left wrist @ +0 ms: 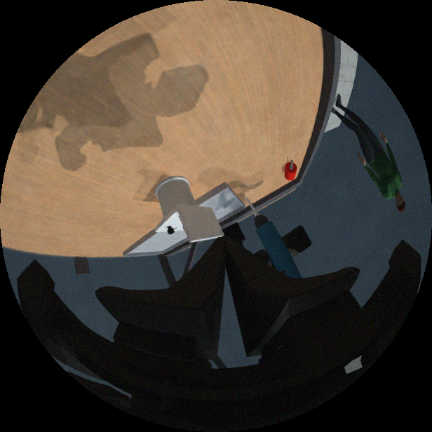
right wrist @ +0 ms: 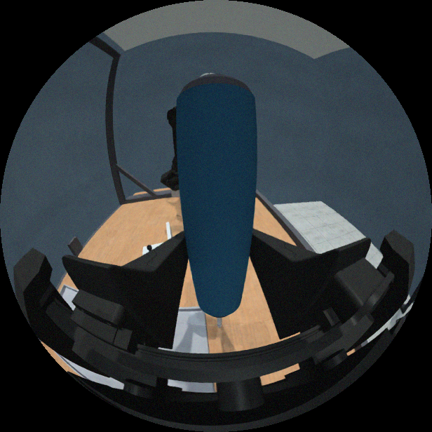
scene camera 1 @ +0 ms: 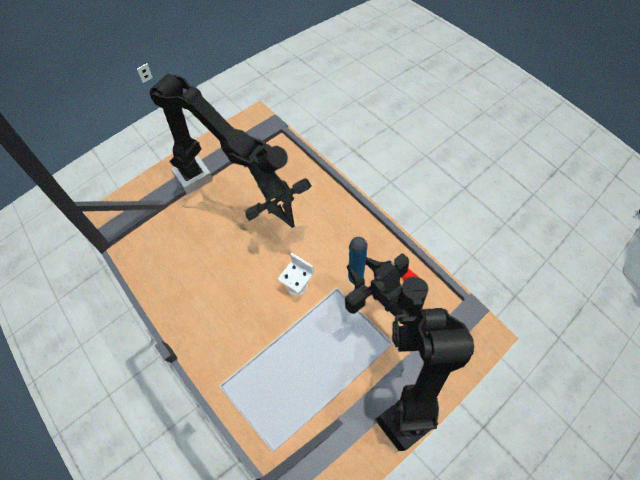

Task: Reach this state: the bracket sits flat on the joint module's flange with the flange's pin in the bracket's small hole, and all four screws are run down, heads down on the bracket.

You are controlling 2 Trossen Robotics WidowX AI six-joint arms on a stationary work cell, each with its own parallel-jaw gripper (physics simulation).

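Pixels of known places: left gripper, fingertip midpoint: (scene camera 1: 293,227); right gripper, fingertip midpoint: (scene camera 1: 354,261); left arm's base at its link origin: (scene camera 1: 190,170); right arm's base at its link origin: (scene camera 1: 409,420).
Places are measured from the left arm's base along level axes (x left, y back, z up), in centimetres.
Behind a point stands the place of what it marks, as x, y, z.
Note:
The white bracket (scene camera 1: 296,277) @(5.8, -52.8, 2.4) (left wrist: 201,223) lies on top of the joint module (scene camera 1: 295,292) @(4.0, -54.4, -2.8) (left wrist: 174,192), its raised flap toward the back. Four dark screws show at its holes in scene camera 1; how deep they sit cannot be told. Pin and small hole are not clear. My right gripper (scene camera 1: 360,267) @(17.3, -62.1, 13.8) (right wrist: 217,235) is shut on the blue driver (scene camera 1: 357,260) @(16.2, -64.2, 19.1) (left wrist: 278,248) (right wrist: 218,195), held roughly upright above the table, shaft end down, right of the bracket and apart from it. My left gripper (scene camera 1: 292,225) @(12.3, -42.8, 9.0) (left wrist: 223,242) is shut, empty, above the table behind the bracket.
A grey tray (scene camera 1: 258,408) @(-22.3, -74.6, -3.9) (right wrist: 192,320) lies in front of the joint module, partly beneath the right gripper. A red cylinder (scene camera 1: 409,273) @(32.7, -69.8, -0.9) (left wrist: 290,171) with a thin grey rod stands near the table's right edge, partly hidden by the right arm. A dark frame (scene camera 1: 361,199) @(38.3, -41.6, -2.3) borders the table.

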